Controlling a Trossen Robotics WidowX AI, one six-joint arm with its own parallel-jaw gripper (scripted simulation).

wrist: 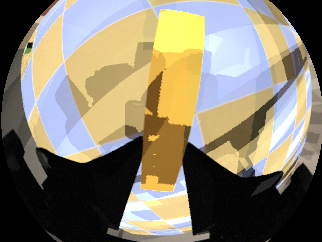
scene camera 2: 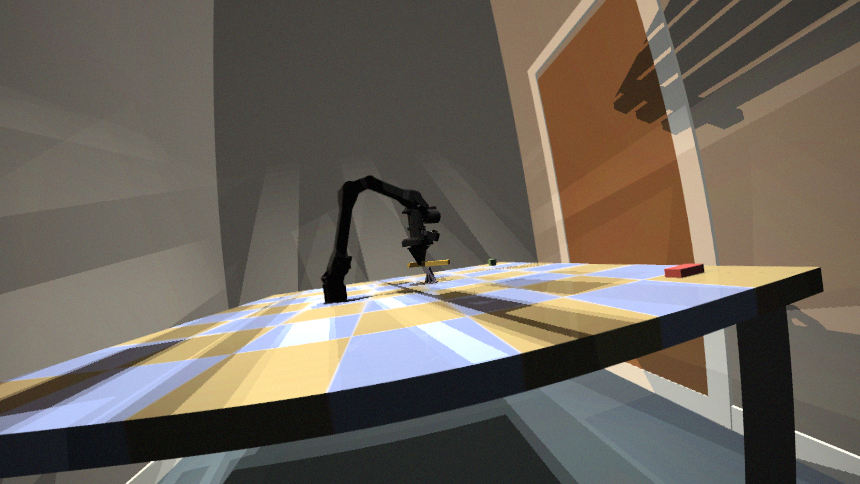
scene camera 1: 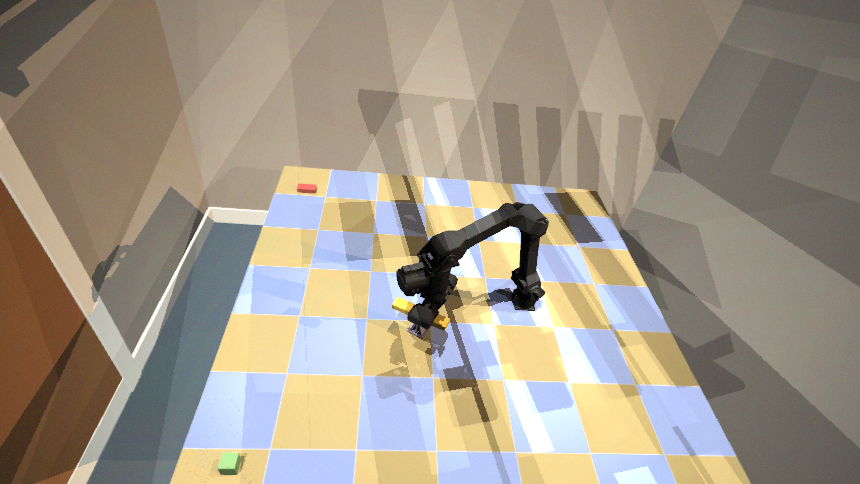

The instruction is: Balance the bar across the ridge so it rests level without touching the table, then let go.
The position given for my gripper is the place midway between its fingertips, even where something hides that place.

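In scene camera 1 you can see my gripper (scene camera 1: pixel 429 317). The wrist view shows my gripper (wrist: pixel 164 144) too, and my gripper holds a bar (wrist: pixel 175 73). Scene camera 2 has my gripper (scene camera 2: pixel 421 264) as well.
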